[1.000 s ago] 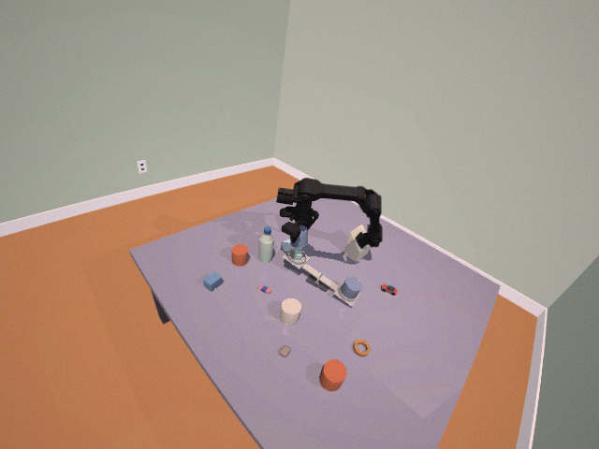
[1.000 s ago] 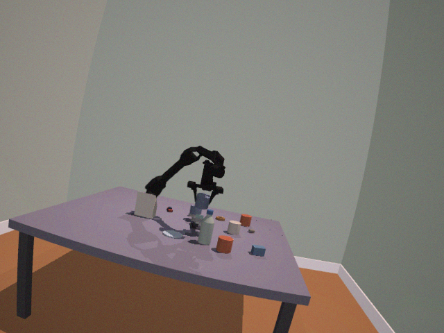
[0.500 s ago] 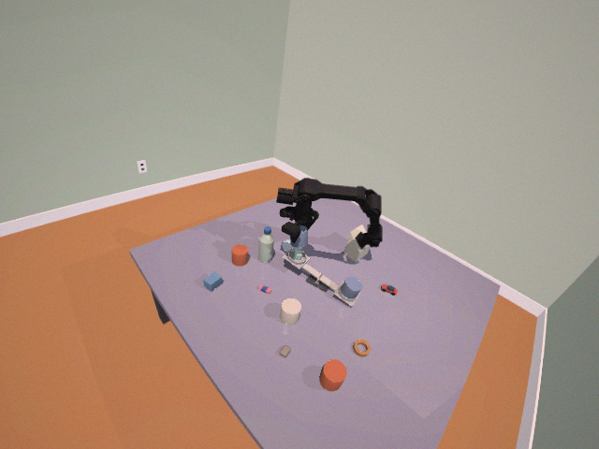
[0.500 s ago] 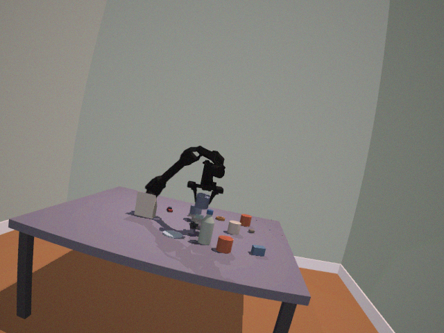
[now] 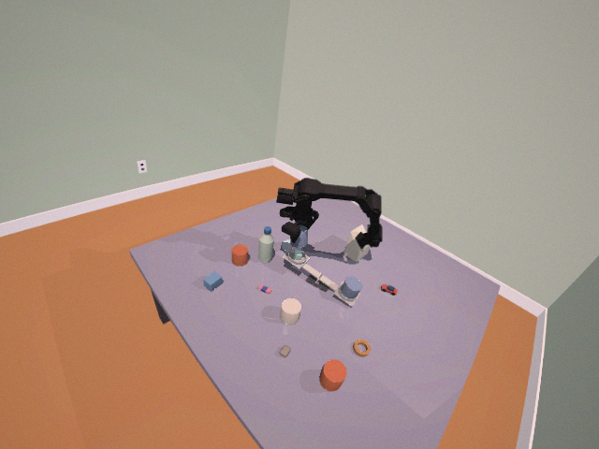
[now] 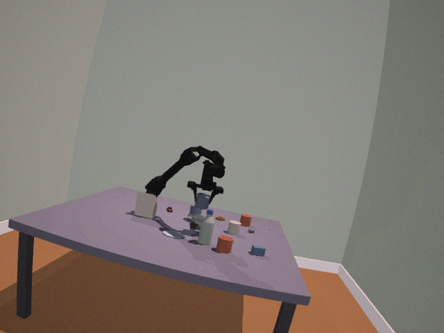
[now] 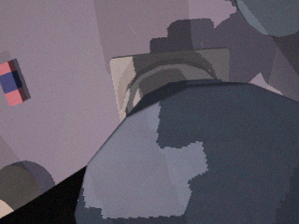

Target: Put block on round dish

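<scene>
Now: the pale green block 8 cm below my gripper tip and 1 cm to the left of it. From my gripper tip the other things lie so: blue-grey cup 2 cm to the right, 1 cm above; round grey-blue dish 17 cm below, 12 cm behind, 10 cm to the right; white bottle 13 cm to the right, 6 cm below, 4 cm ahead.
</scene>
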